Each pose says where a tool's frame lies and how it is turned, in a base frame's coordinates. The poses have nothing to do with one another.
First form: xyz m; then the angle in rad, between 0 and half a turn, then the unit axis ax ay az.
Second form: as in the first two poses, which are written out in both.
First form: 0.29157 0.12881 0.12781 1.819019 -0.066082 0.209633 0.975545
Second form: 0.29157 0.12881 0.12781 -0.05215 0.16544 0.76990 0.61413
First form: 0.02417 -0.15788 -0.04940 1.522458 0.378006 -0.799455 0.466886
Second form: 0.02417 -0.15788 -0.04940 0.26075 -0.55147 0.32206 0.72399
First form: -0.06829 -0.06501 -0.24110 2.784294 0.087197 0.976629 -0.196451
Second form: -0.06829 -0.06501 -0.24110 0.08581 0.96109 -0.19332 0.17770
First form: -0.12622 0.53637 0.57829 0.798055 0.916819 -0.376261 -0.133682
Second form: -0.12622 0.53637 0.57829 0.35620 -0.14619 -0.05194 0.92144
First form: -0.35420 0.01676 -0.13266 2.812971 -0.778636 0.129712 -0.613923
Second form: -0.35420 0.01676 -0.13266 -0.76815 0.12796 -0.60565 0.16357
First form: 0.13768 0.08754 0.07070 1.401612 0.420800 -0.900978 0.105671
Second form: 0.13768 0.08754 0.07070 0.27135 -0.58098 0.06814 0.76432
